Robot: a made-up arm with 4 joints. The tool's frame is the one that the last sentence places.
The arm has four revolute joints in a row. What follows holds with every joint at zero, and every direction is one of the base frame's.
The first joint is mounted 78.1 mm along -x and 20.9 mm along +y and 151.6 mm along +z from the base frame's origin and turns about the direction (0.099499, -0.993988, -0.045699).
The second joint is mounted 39 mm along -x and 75.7 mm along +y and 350.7 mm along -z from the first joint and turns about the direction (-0.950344, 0.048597, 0.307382).
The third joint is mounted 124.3 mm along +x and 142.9 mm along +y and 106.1 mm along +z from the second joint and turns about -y.
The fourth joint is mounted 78 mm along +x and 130.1 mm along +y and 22 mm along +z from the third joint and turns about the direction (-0.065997, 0.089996, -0.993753).
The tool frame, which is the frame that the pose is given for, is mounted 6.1 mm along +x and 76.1 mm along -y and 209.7 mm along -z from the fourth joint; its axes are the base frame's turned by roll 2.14, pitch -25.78 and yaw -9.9 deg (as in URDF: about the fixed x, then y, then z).
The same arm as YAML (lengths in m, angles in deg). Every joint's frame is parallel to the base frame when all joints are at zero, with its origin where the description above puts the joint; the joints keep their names.
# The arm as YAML. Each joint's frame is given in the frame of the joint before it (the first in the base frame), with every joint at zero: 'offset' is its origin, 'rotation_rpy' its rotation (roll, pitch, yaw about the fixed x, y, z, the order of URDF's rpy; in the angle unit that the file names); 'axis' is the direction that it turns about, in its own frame. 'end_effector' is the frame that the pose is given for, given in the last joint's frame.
length_unit: m
angle_unit: deg
chain:
  - id: joint 1
    offset: [-0.0781, 0.0209, 0.1516]
    rotation_rpy: [0.0, 0.0, 0.0]
    axis: [0.099499, -0.993988, -0.045699]
  - id: joint 2
    offset: [-0.039, 0.0757, -0.3507]
    rotation_rpy: [0.0, 0.0, 0.0]
    axis: [-0.950335, 0.048602, 0.307411]
  - id: joint 3
    offset: [0.1243, 0.1429, 0.1061]
    rotation_rpy: [0.0, 0.0, 0.0]
    axis: "-y"
  - id: joint 4
    offset: [0.078, 0.1301, 0.022]
    rotation_rpy: [0.0, 0.0, 0.0]
    axis: [-0.065997, 0.089996, -0.993753]
end_effector:
  offset: [0.0061, -0.0761, -0.2097]
  rotation_rpy: [2.14, -25.78, -9.9]

